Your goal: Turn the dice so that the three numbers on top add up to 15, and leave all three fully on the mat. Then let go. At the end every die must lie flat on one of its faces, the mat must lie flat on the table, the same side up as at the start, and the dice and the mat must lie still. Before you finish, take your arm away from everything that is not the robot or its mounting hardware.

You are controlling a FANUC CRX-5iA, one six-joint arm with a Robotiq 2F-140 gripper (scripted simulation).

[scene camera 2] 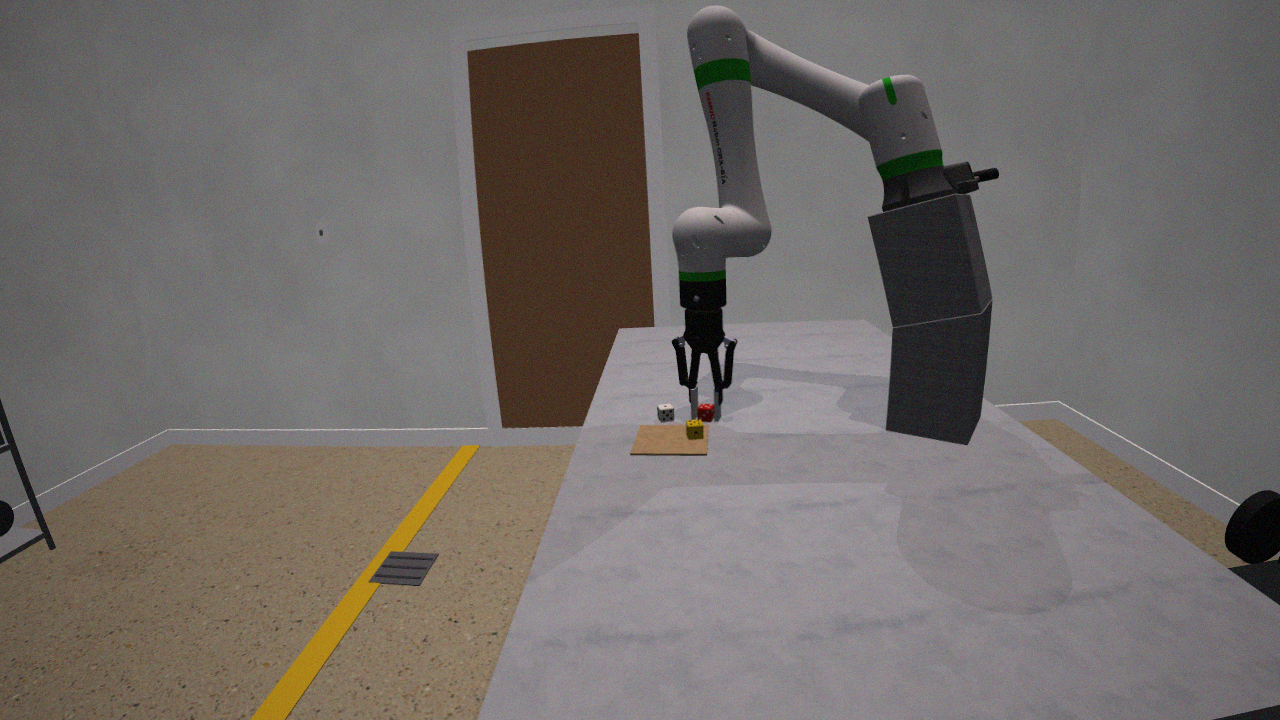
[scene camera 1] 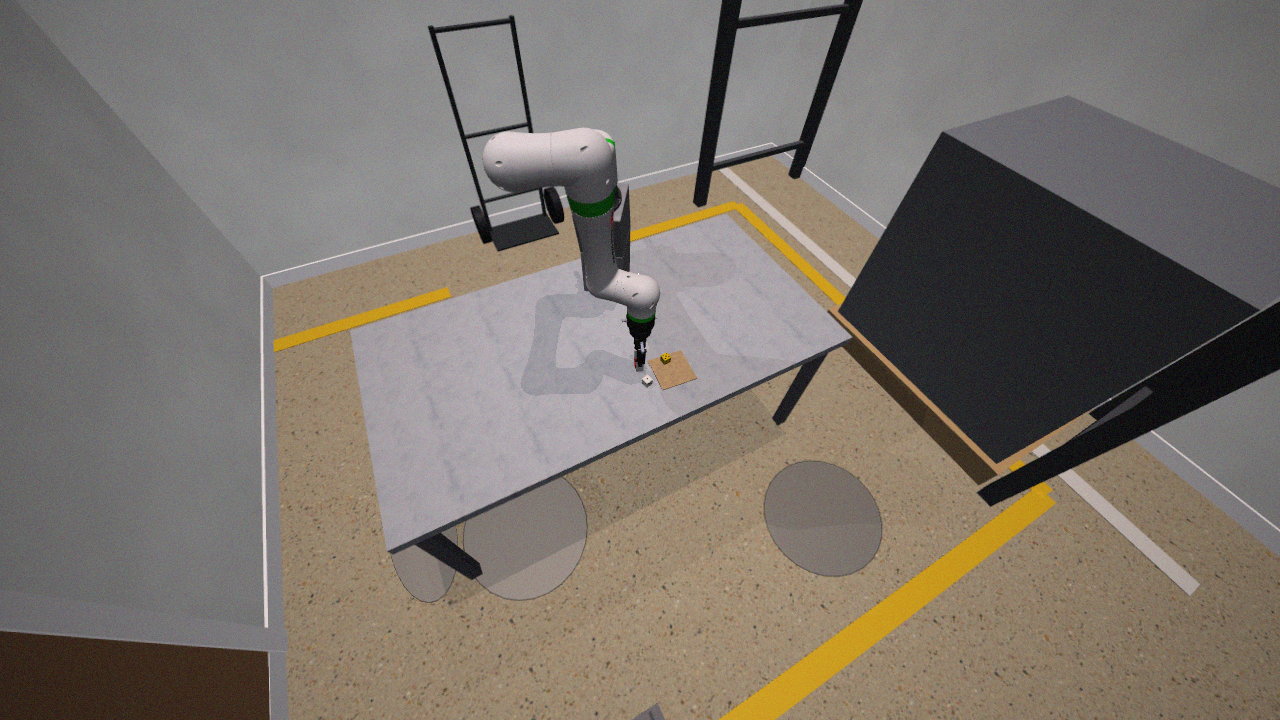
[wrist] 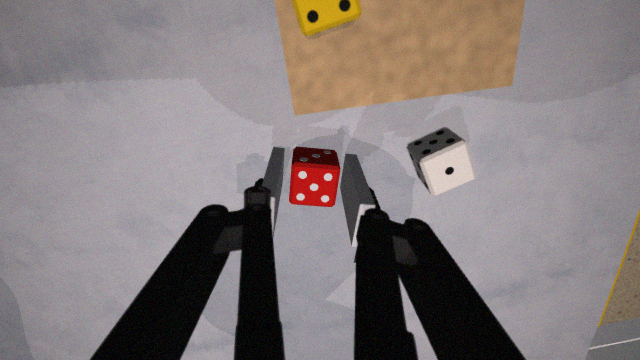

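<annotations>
There's a tan mat that I can see in scene camera 1 and also in scene camera 2, and on that mat (scene camera 1: pixel 678 371) and (scene camera 2: pixel 661 442) are the same spot. The mat's in the wrist view (pixel 375 59) as well.
</annotations>
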